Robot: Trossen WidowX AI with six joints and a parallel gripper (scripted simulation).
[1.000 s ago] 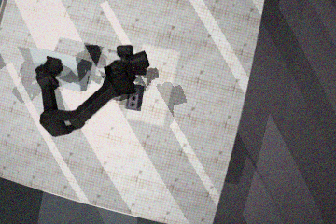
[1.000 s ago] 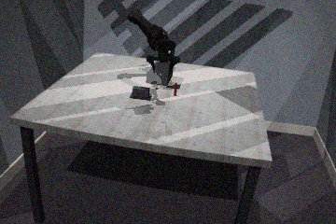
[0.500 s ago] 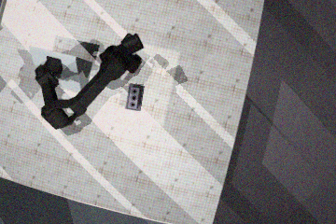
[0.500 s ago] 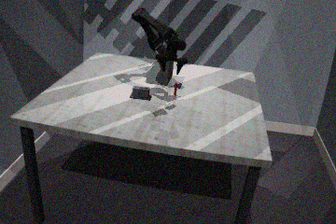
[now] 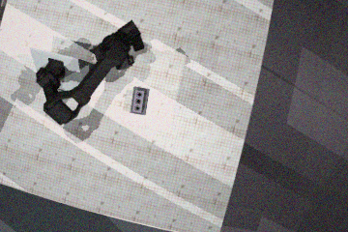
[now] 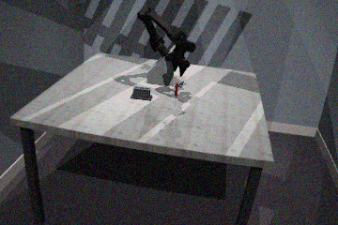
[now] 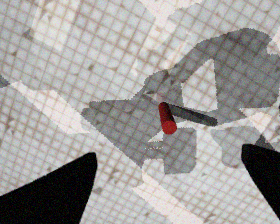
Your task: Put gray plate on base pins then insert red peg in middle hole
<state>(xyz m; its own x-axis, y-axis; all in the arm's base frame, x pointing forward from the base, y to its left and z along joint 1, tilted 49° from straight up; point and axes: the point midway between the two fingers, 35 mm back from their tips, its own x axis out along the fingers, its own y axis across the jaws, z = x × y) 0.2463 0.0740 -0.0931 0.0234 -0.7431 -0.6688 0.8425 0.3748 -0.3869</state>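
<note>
Right now the red peg is 100 mm below my gripper tip and 10 mm behind it. From my gripper tip the other things lie so: base 190 mm to the right, 130 mm below, 100 mm ahead; then gray plate 190 mm to the right, 100 mm below, 100 mm ahead.
</note>
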